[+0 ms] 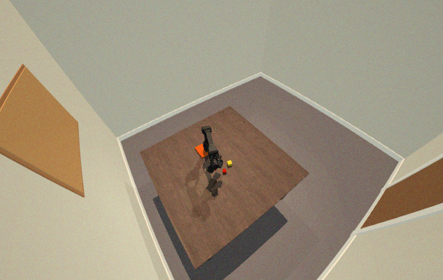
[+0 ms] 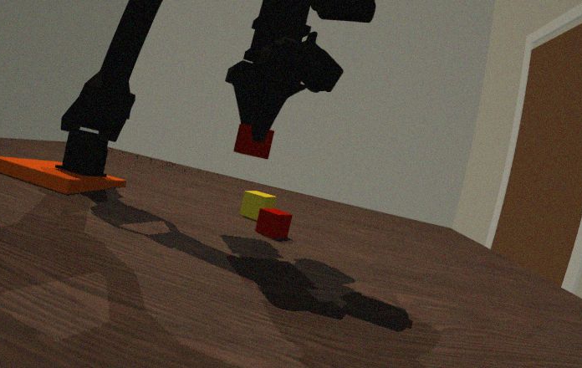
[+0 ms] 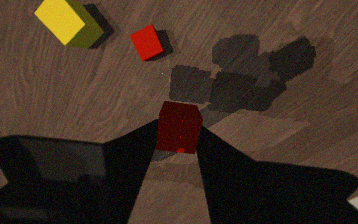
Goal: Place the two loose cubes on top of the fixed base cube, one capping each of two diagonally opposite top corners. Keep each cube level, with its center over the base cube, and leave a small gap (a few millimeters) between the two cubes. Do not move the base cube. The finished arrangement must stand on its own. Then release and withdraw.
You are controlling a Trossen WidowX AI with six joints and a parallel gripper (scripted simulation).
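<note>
The yellow base cube lies 10 mm behind my gripper tip, 170 mm to the left of it and 100 mm below it.
</note>
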